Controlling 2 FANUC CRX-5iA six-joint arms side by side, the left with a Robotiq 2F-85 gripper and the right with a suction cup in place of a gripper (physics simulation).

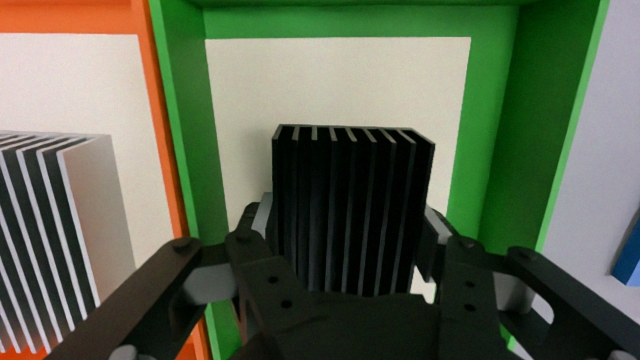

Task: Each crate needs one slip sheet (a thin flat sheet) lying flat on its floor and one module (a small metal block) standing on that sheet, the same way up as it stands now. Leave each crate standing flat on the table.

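A black finned module (352,210) stands upright between the fingers of my left gripper (347,232), which is shut on it. The module is inside the outline of the green crate (542,125), over a cream slip sheet (340,80) that lies flat on the crate floor. Whether its hidden base touches the sheet I cannot tell. At the left, a silver finned module (97,200) stands on another cream slip sheet (70,80) in the orange crate (65,17). My right gripper, the suction cup, does not show.
The orange crate's wall stands right against the green crate's left wall. Part of a blue block (631,260) shows at the right edge, on the grey table (600,190), apart from the green crate.
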